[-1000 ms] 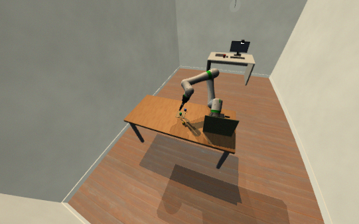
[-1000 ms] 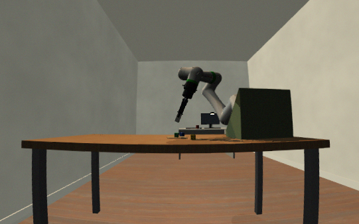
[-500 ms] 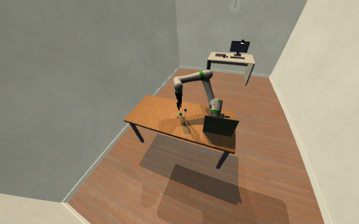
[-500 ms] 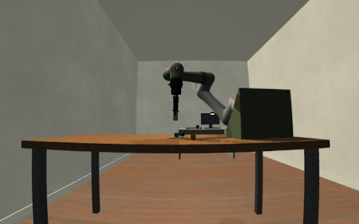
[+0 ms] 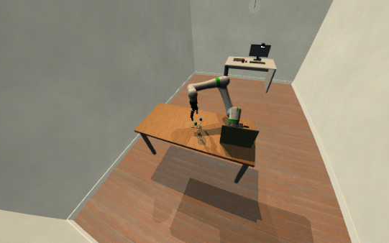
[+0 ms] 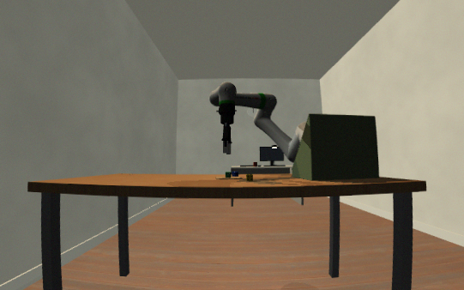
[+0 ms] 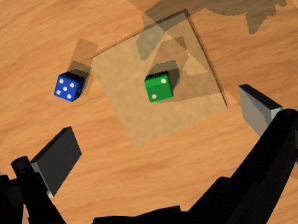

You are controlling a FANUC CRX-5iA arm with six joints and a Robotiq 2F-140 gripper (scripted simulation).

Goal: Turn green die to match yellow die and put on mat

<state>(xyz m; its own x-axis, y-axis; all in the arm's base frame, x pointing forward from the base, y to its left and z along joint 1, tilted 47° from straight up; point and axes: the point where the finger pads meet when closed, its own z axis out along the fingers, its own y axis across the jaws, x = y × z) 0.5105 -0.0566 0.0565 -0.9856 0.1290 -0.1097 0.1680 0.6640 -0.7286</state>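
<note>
The green die is 1 cm behind my hand and 13 cm below it. Round my hand: blue die (5 cm behind, 11 cm to the right, 13 cm below); then yellow die (10 cm behind, 17 cm to the left, 13 cm below); then pale mat (1 cm behind, 14 cm below).
</note>
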